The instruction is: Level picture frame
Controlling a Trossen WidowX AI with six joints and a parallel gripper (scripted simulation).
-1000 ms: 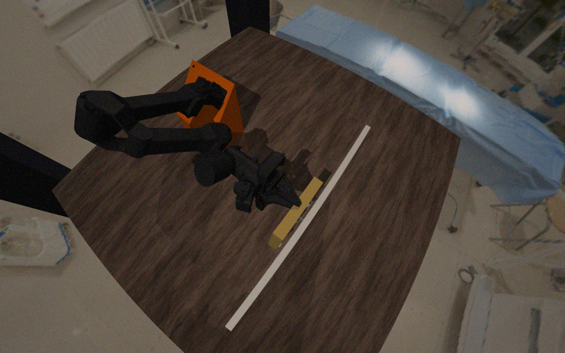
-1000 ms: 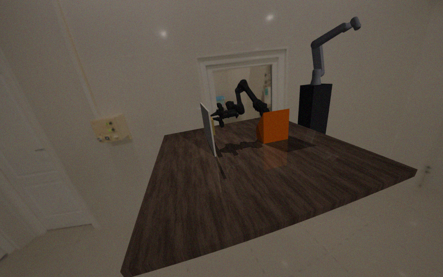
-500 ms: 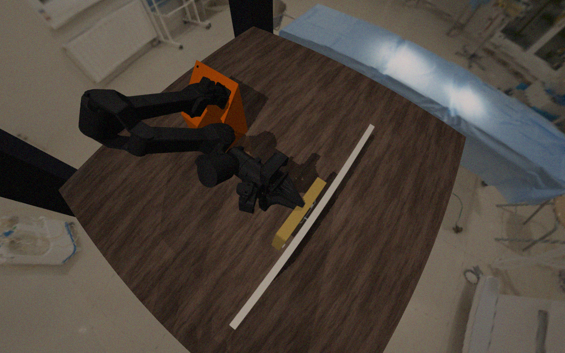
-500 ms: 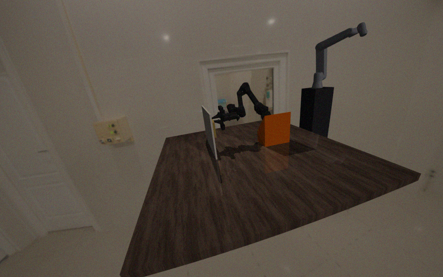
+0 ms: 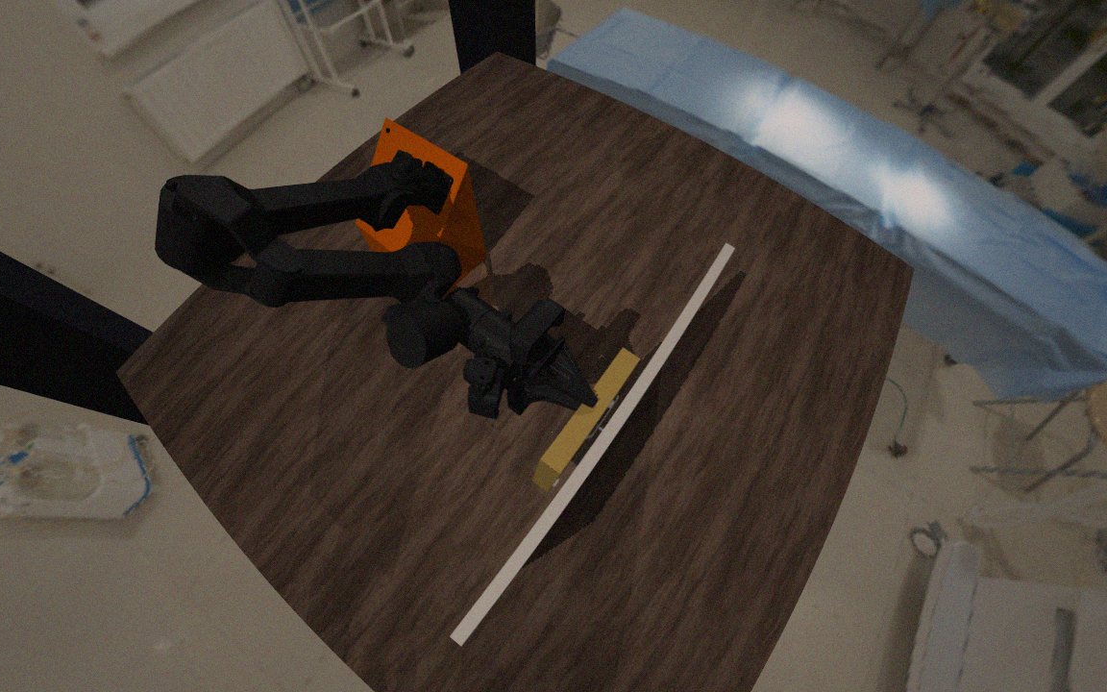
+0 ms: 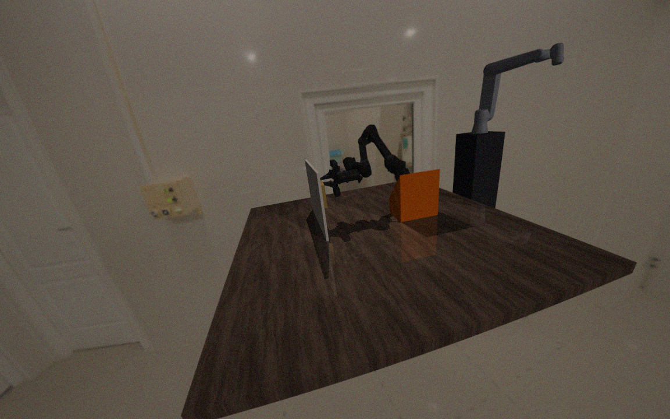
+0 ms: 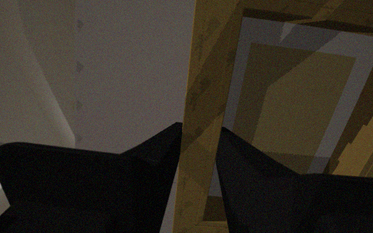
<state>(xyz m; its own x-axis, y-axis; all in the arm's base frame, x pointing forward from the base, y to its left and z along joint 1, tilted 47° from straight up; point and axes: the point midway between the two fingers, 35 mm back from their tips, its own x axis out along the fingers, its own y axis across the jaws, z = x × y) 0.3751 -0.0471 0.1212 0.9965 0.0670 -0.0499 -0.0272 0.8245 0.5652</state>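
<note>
Right now the yellow picture frame is 10 mm ahead of my gripper tip, 10 mm to the right of it and 50 mm below it. From my gripper tip the other things lie so: white wall panel 20 mm ahead, 10 mm to the right, 70 mm below.
</note>
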